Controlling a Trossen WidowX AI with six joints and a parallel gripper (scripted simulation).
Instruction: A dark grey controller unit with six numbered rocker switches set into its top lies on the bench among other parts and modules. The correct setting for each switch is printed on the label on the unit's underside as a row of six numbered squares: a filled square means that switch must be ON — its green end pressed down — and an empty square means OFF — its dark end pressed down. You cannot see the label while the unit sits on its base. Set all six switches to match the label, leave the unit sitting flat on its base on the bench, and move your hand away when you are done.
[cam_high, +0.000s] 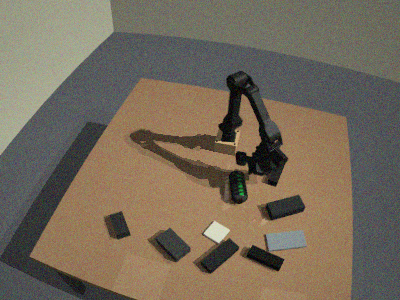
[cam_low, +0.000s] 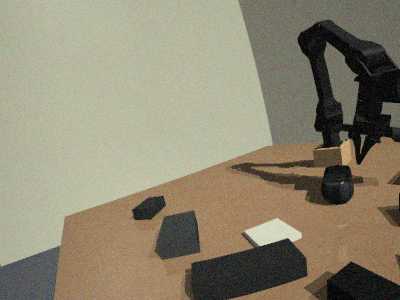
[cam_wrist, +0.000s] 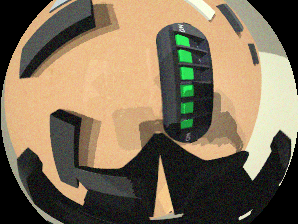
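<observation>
Right now the white tile is 290 mm ahead of my gripper tip, 90 mm to the right of it and 50 mm below it. Also, from my gripper tip: slim dark block: 130 mm to the left, 70 mm behind, 40 mm below; grey plate: 280 mm ahead, 200 mm to the left, 50 mm below.
</observation>
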